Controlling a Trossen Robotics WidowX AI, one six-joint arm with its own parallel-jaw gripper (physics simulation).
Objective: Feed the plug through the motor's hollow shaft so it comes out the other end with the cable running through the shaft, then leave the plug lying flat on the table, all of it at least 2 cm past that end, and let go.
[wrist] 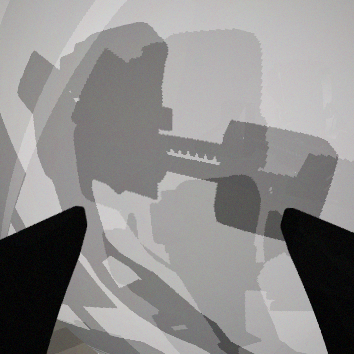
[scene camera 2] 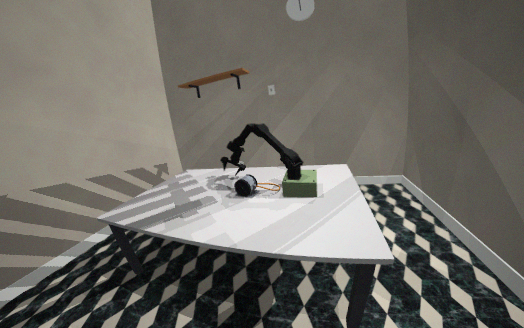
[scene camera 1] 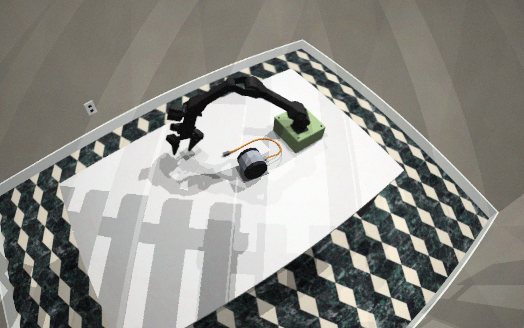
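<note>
The motor, a grey cylinder with black ends, lies on its side on the white table. An orange cable leaves it on the base side and loops round behind it. The small grey plug at the cable's end lies on the table beside the motor, outside the shaft. The shaft's opening is too small to make out. My gripper is open and empty above the table, left of plug and motor in the first scene view. Motor and plug do not show in the wrist view.
The arm stands on a green base block, near the cable loop. Shadows of the arm fall on the table below the gripper. A wooden shelf hangs on the wall behind the table.
</note>
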